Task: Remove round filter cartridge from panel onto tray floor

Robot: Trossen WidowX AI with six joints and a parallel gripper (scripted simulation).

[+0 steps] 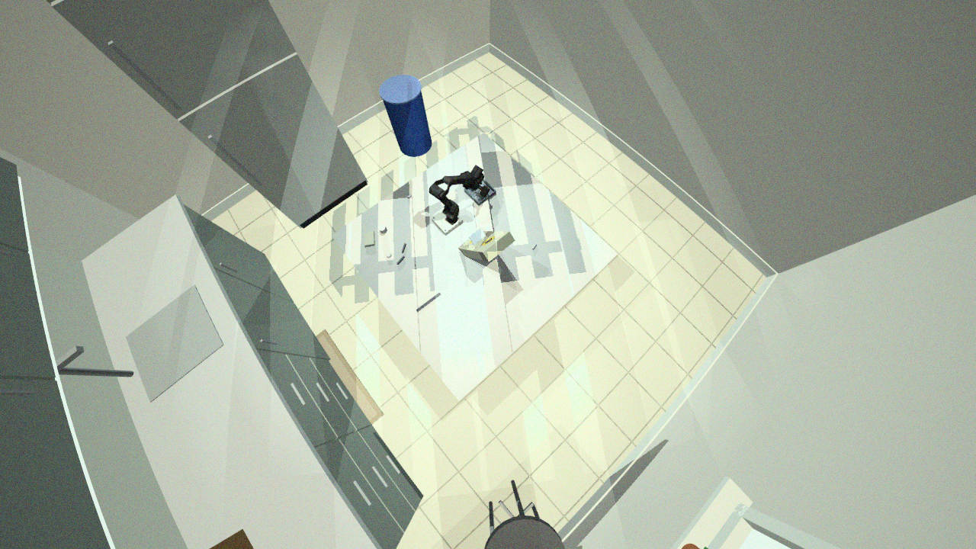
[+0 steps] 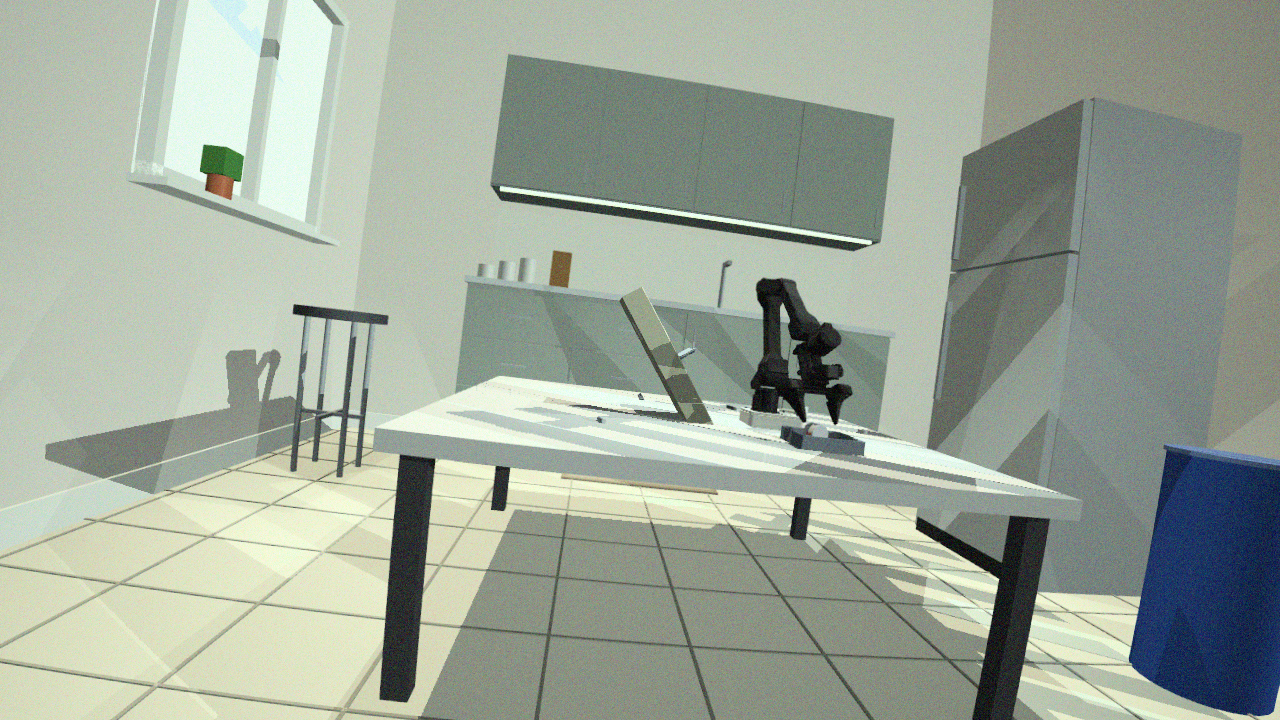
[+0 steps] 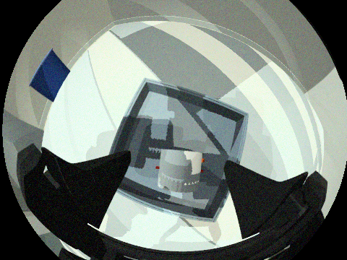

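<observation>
My gripper tip is 1 cm to the left of the round grey filter cartridge and 3 cm above it. Also, from my gripper tip: tray 1 cm to the left, 4 cm below; service panel 32 cm ahead, 33 cm to the right, 12 cm above.
</observation>
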